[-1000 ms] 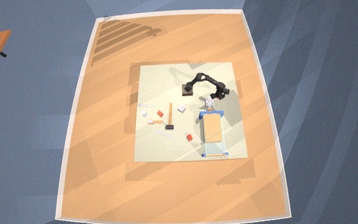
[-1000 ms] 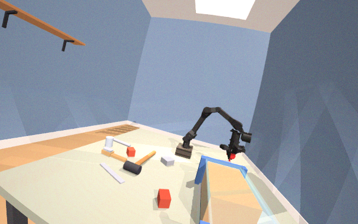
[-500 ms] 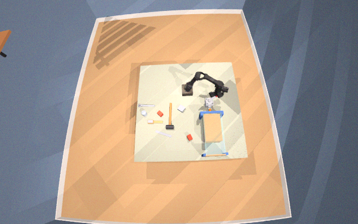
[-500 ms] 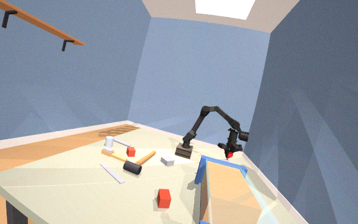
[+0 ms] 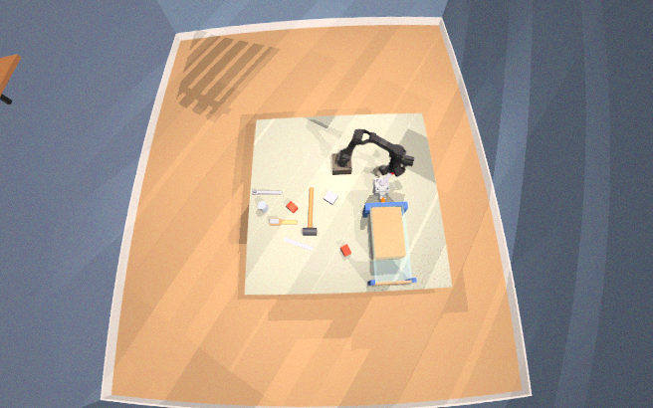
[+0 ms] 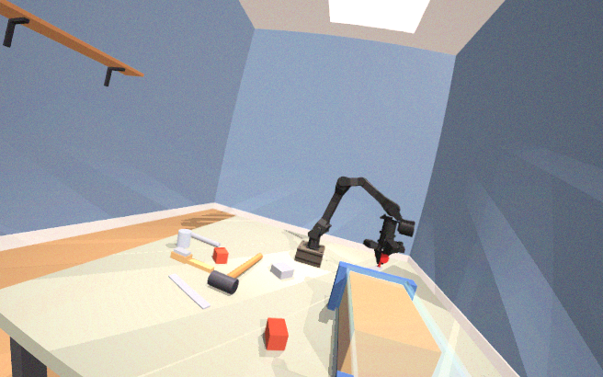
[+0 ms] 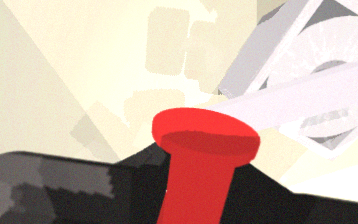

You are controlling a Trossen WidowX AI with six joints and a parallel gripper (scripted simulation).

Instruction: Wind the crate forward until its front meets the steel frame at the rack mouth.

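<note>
Now: the crank arm 3 cm ahead of my gripper tip, 2 cm to the right of it and 1 cm below it. From my gripper tip the other things lie so: blue steel frame: 24 cm ahead, 6 cm to the right, 1 cm below; white hand winch: 8 cm below, 7 cm to the right, 6 cm ahead; red knob: 2 cm above.
</note>
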